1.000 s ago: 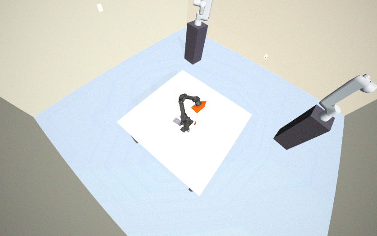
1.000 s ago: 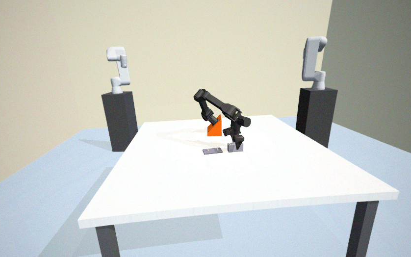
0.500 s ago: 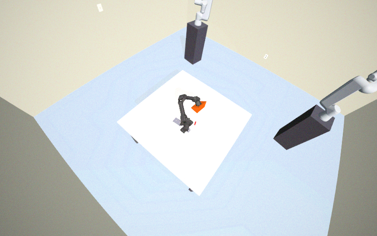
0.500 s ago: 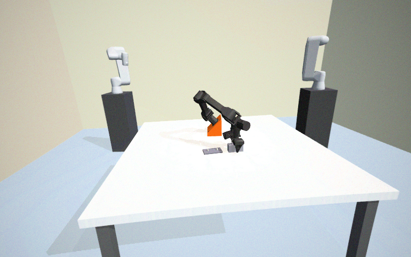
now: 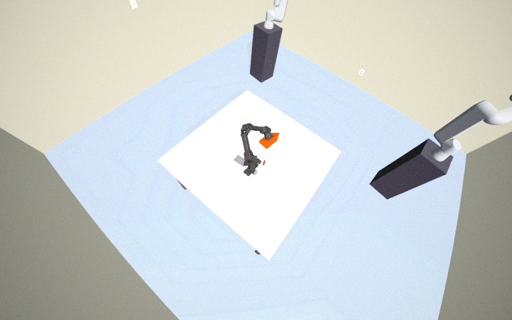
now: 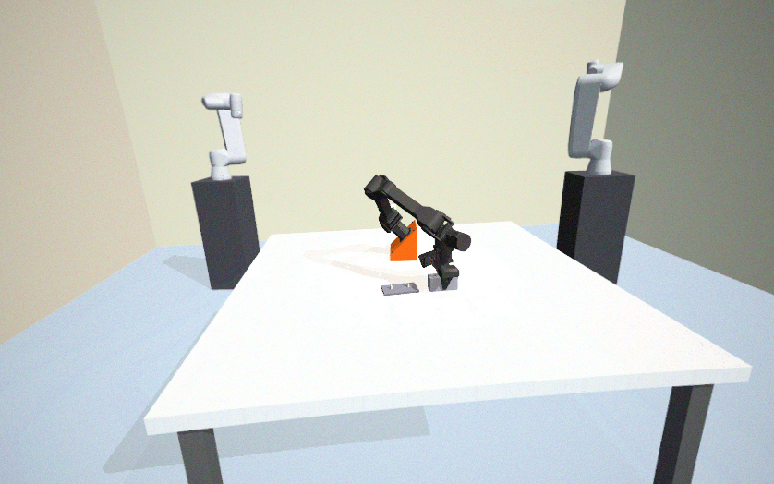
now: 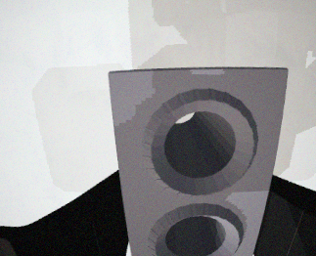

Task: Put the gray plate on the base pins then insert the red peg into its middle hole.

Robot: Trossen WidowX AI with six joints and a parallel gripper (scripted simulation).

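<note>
Now: the gray base 10 mm ahead of my gripper tip and 150 mm to the right of it. From my gripper tip the other things lie so: red peg 130 mm behind, 20 mm to the left, 30 mm above; gray plate 30 mm above.
</note>
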